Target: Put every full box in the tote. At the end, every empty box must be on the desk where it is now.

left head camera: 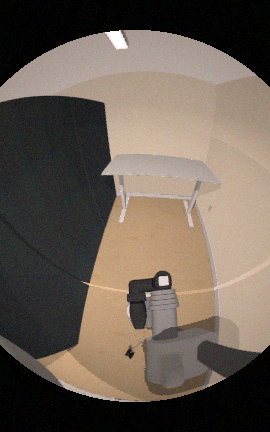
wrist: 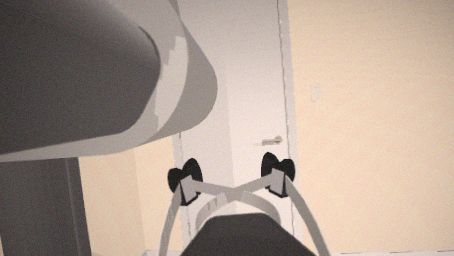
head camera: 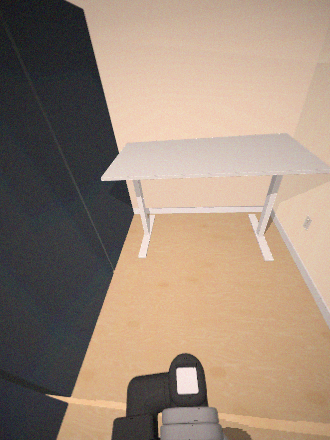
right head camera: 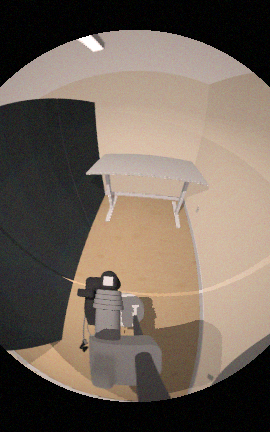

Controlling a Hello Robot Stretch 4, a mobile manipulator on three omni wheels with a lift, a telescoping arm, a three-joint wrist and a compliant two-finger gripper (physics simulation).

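Observation:
A pale grey desk with white legs stands ahead at the far wall, and no box or tote shows on its top. Boxes and the tote do not show in the views. My gripper is open in the wrist view, with its two dark fingertips well apart and no object between them. The gripper is small at the bottom of both side head views, hanging beside the wrist, far from the desk.
A tall dark panel stands along the left side. A wall with a white baseboard runs along the right. Wooden floor lies between me and the desk. The wrist view shows a white door with a handle.

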